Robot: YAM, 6 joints.
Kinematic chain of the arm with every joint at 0, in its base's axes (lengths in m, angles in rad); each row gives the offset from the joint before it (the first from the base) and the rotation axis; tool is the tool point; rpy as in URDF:
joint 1: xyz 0 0 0.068 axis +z
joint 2: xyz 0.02 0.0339 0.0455 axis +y
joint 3: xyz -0.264 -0.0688 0 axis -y
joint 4: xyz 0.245 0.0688 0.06 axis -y
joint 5: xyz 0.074 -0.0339 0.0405 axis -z
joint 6: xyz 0.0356 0 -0.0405 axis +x
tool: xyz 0 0 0 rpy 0 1.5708 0
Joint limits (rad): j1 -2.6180..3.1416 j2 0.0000..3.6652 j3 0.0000..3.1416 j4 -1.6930..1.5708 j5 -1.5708..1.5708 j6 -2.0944..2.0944
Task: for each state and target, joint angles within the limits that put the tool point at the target. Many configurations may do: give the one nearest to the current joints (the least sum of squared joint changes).
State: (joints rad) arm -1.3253 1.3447 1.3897 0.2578 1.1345 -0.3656
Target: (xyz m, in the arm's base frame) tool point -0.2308 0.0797 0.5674
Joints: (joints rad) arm -0.4696 0.4585 1.8280 0.3800 1.2158 -0.3656
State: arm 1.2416 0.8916 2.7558 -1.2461 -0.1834 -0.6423
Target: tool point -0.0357 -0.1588 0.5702
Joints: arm 1.3828 0.8308 2.6058 -1.4584 -0.1521 -0.6423
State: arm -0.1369 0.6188 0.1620 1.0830 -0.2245 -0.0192
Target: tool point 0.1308 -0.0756 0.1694
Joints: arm -0.5620 0.6617 0.0000 0.6331 -0.1615 -0.0192
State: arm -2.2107 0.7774 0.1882 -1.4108 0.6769 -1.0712
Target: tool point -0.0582 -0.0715 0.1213
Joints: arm -2.0363 1.0141 0.3050 -1.0120 0.5935 -1.0712
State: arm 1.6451 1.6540 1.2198 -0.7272 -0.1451 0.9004
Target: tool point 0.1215 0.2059 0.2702
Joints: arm 1.0295 1.2765 1.0547 -0.9412 -0.0549 0.9004
